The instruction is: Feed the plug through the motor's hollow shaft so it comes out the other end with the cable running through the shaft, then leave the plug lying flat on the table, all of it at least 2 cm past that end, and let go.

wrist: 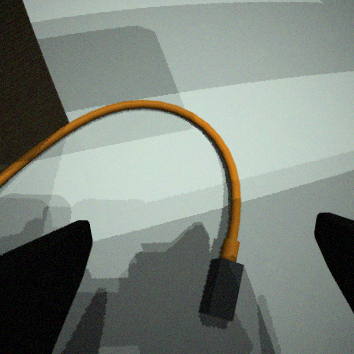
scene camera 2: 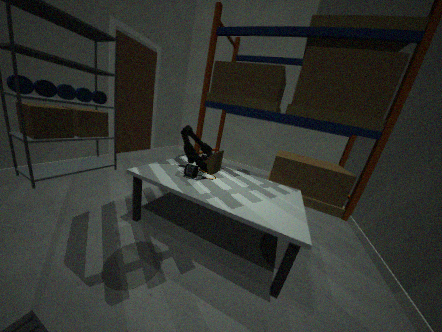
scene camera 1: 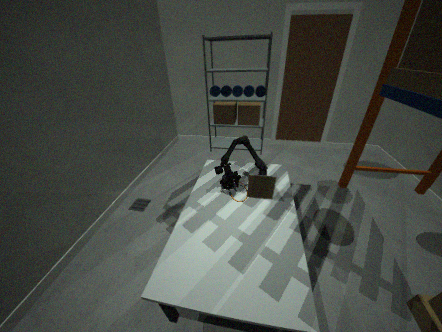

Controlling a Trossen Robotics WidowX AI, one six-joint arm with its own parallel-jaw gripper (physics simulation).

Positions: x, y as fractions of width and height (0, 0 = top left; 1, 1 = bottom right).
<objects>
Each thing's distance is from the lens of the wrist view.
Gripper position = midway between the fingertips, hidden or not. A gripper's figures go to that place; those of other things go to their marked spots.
gripper (wrist: 0.57, 0.65): 10 cm
dark plug (wrist: 0.62, 0.84): 15 cm
</objects>
